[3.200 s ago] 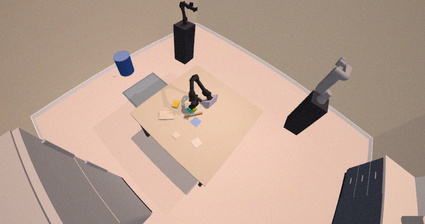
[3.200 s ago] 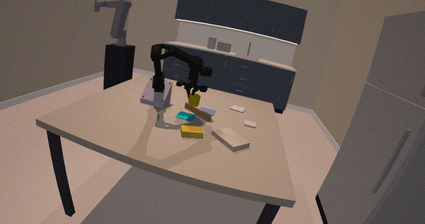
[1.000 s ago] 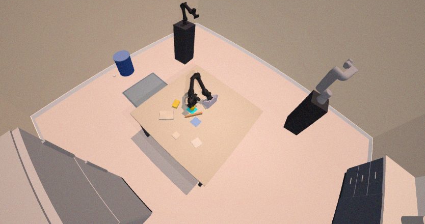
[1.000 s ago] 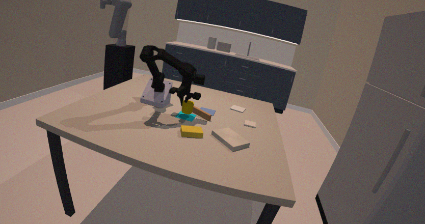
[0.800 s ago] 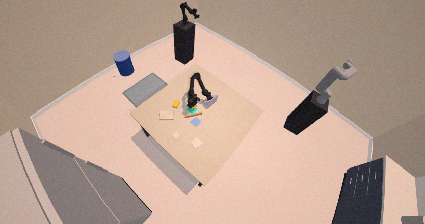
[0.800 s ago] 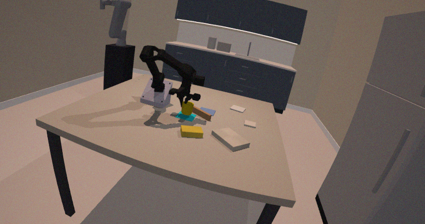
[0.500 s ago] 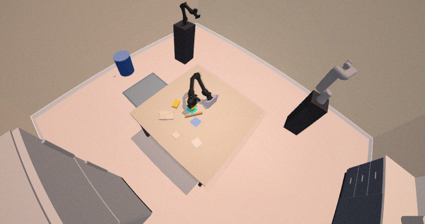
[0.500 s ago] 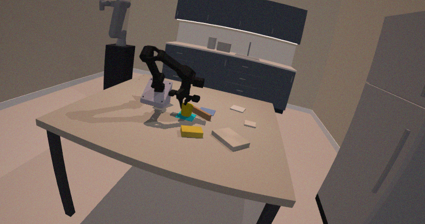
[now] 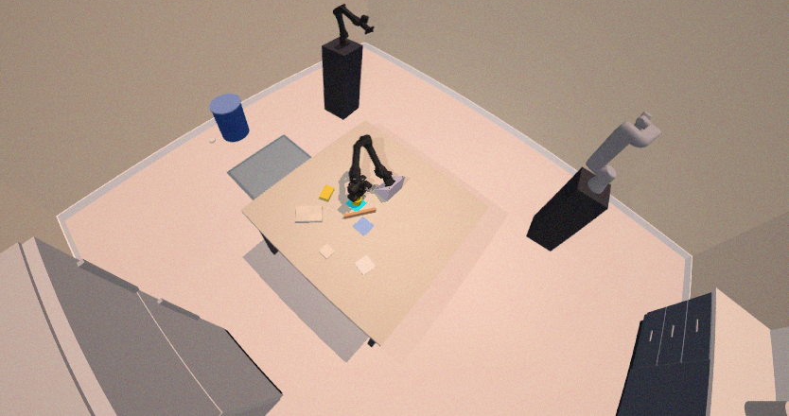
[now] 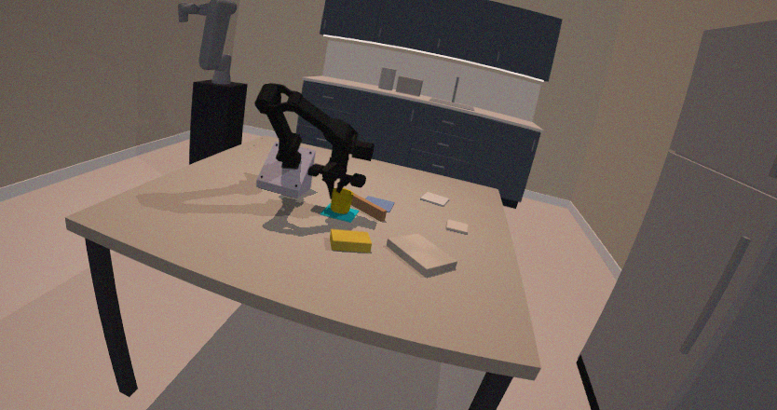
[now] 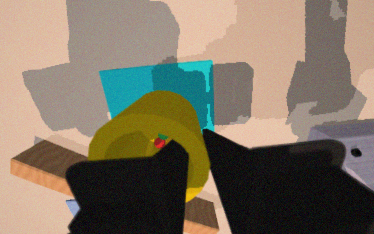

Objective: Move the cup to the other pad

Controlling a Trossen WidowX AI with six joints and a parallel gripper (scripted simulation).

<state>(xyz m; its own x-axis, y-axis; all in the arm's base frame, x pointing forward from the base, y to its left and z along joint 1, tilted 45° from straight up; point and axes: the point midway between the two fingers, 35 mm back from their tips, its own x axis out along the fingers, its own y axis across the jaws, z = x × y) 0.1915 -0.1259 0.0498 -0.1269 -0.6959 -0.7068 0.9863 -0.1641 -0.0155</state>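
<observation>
Right now my gripper tip is 20 mm short of the yellow cup. Round my gripper tip: pale blue pad 150 mm to the left, 150 mm ahead, 50 mm below; then wooden bar 90 mm ahead, 70 mm to the left, 30 mm below; then cyan pad 50 mm below, 30 mm ahead.
</observation>
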